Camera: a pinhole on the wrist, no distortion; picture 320 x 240 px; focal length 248.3 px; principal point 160.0 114.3 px. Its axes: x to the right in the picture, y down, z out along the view. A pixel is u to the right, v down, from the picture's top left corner.
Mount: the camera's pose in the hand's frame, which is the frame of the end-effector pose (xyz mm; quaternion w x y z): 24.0 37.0 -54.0 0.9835 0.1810 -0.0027 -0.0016
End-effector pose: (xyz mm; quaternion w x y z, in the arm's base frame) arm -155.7 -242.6 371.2 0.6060 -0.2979 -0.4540 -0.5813
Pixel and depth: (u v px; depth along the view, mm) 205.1 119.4 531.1
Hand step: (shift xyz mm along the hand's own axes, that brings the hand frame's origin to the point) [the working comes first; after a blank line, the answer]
In the camera's frame: 96.5 10.9 531.1

117.4 -142.3 446.6
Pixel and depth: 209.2 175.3 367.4
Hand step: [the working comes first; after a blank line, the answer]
In the camera's frame: 72.8 90.3 367.4

94.8 -9.8 321.8
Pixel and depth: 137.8 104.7 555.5
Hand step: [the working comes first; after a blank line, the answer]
In the camera's frame: -49.7 -21.5 555.5

-29.0 -180.6 457.2
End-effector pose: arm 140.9 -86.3 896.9 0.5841 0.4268 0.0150 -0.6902
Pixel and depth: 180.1 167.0 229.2
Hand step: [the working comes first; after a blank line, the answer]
In the camera's frame: 18.6 48.6 229.2

41.3 0.8 177.6
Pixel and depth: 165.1 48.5 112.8
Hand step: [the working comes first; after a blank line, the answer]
In the camera's frame: 2.3 -29.9 112.8

25.6 -31.1 40.8
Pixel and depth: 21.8 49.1 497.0
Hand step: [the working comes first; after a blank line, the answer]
In the camera's frame: -276.6 -130.5 497.0

-255.8 -260.7 362.7
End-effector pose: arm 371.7 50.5 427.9 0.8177 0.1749 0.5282 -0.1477
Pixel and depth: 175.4 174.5 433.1
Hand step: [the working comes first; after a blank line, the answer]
In the camera's frame: 26.9 105.0 433.1

48.5 -19.2 388.2
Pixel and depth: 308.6 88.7 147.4
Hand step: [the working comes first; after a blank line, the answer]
In the camera's frame: 88.2 -15.2 147.4

111.3 -30.0 78.7
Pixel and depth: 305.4 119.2 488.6
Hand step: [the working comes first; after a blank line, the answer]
In the camera's frame: 286.1 9.6 488.6

307.3 -129.1 407.4
